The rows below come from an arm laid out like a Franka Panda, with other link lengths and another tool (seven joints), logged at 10 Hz.
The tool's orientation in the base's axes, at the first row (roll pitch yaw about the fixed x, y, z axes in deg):
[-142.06 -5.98 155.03]
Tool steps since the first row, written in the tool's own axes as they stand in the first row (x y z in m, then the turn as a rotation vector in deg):
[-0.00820 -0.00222 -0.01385 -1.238 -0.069 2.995]
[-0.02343 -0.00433 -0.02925 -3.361 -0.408 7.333]
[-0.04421 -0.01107 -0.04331 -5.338 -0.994 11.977]
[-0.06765 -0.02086 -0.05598 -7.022 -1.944 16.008]
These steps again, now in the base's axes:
[0.01141 0.00215 0.01137 0.097 -2.136 -2.436]
[0.02970 0.00224 0.02315 0.469 -5.547 -5.852]
[0.05128 -0.00414 0.03613 0.539 -9.239 -9.343]
[0.07396 -0.01462 0.04962 0.449 -12.758 -12.099]

